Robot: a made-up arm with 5 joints. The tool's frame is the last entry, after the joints.
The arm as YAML. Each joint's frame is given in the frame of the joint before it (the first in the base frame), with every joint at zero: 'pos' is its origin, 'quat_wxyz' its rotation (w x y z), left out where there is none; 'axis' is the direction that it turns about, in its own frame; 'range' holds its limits. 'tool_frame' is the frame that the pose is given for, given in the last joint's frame.
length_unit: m
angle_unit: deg
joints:
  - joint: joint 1
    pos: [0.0, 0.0, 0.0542]
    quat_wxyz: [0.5, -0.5, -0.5, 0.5]
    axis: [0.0, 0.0, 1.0]
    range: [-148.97, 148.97]
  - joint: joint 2
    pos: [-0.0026, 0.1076, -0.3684]
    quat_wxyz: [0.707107, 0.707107, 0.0, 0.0]
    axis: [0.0, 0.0, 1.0]
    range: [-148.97, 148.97]
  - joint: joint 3
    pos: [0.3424, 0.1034, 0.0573]
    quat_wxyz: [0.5, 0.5, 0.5, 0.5]
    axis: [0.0, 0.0, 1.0]
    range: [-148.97, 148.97]
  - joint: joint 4
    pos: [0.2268, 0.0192, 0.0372]
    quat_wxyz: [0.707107, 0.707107, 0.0, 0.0]
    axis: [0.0, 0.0, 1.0]
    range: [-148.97, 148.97]
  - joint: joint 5
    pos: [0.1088, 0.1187, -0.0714]
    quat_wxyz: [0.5, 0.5, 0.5, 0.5]
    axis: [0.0, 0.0, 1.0]
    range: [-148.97, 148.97]
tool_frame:
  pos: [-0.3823, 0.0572, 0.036]
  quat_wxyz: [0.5, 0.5, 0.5, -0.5]
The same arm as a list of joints. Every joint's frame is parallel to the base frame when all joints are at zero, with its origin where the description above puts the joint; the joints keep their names.
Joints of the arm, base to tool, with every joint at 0 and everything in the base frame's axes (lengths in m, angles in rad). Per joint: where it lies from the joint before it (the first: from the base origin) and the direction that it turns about. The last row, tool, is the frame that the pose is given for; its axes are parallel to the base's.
joint 1: axis -1 0 0 offset 0 0 0.0542
joint 2: axis 0 0 1 offset 0.3684 -0.0026 -0.1076
joint 3: axis 0 1 0 offset -0.1034 0.3424 0.0573
joint 4: axis 0 0 -1 offset -0.2268 0.0372 0.0192
joint 5: axis -1 0 0 offset -0.1088 0.1187 0.0714
tool: offset -0.036 -0.3823 -0.0572
Joint limits (rad, base to tool): -2.6..2.6 -2.6..2.6 -2.6..2.6 -2.6..2.6 -2.6..2.6

